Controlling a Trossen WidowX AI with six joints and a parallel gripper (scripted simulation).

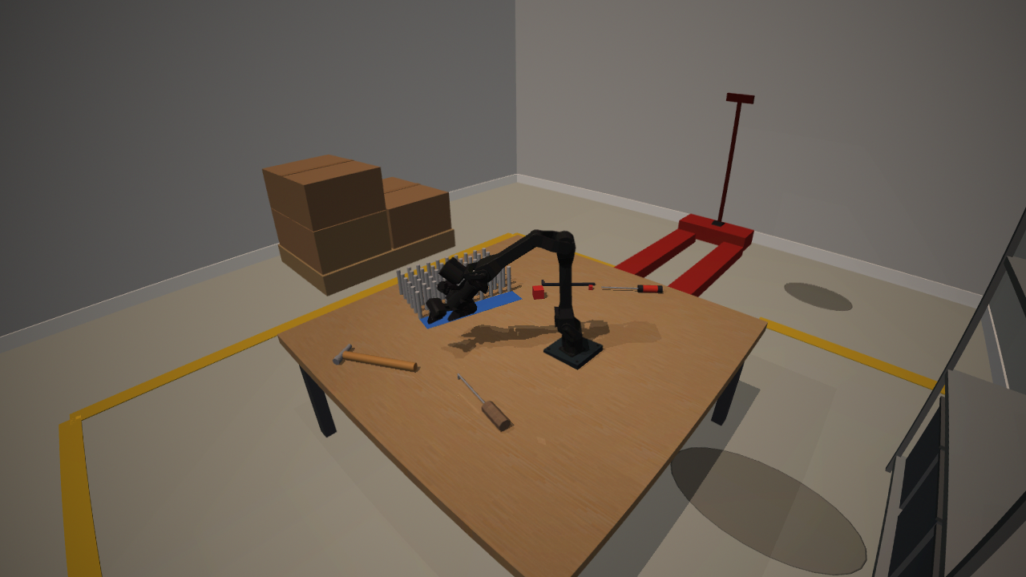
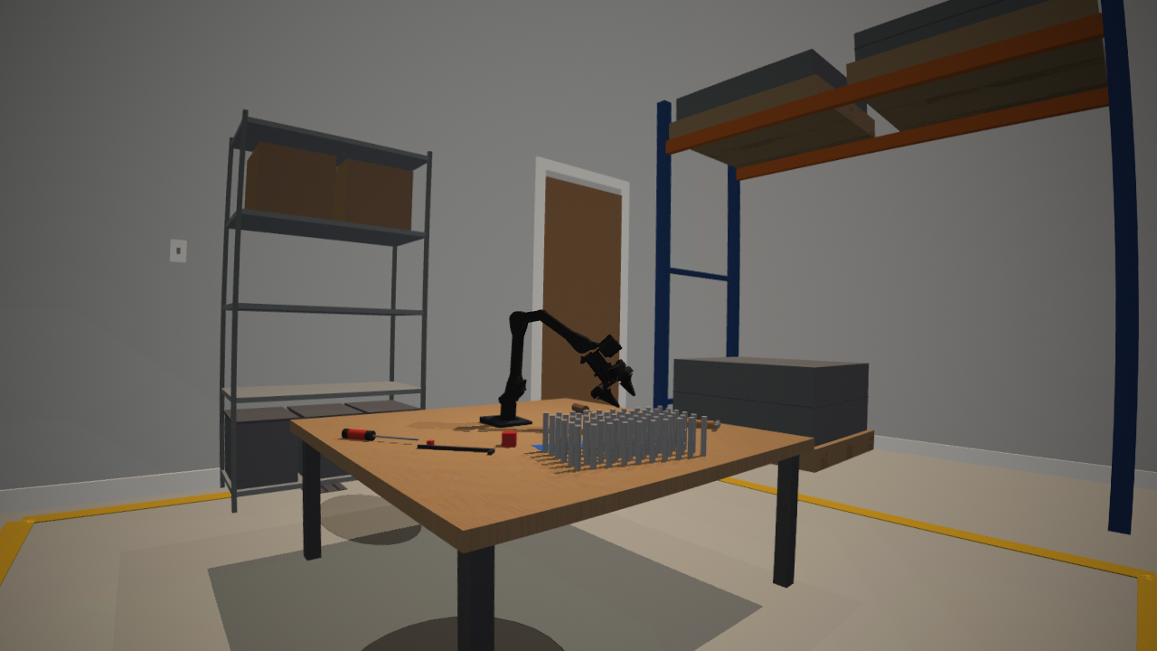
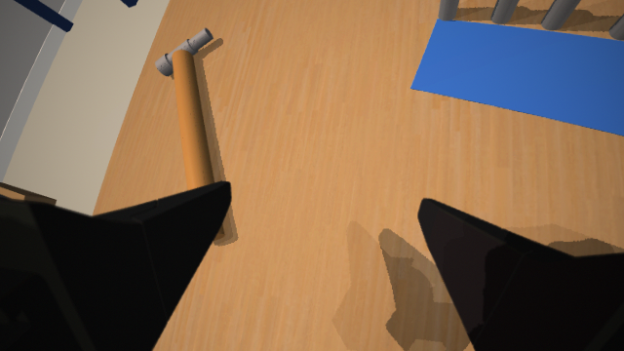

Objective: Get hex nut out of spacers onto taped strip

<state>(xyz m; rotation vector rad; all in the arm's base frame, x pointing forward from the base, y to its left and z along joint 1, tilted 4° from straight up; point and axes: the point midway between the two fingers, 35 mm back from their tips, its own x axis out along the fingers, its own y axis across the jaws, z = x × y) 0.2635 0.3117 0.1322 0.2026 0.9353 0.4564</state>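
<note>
The hook tool lies 29 cm behind my gripper tip, 4 cm to the left of it and 9 cm below it. Round my gripper tip: red cube 8 cm ahead, 47 cm to the right, 8 cm below; blue taped strip 15 cm ahead, 21 cm to the right, 10 cm below; hex nut 32 cm ahead, 26 cm to the right, 10 cm below.
</note>
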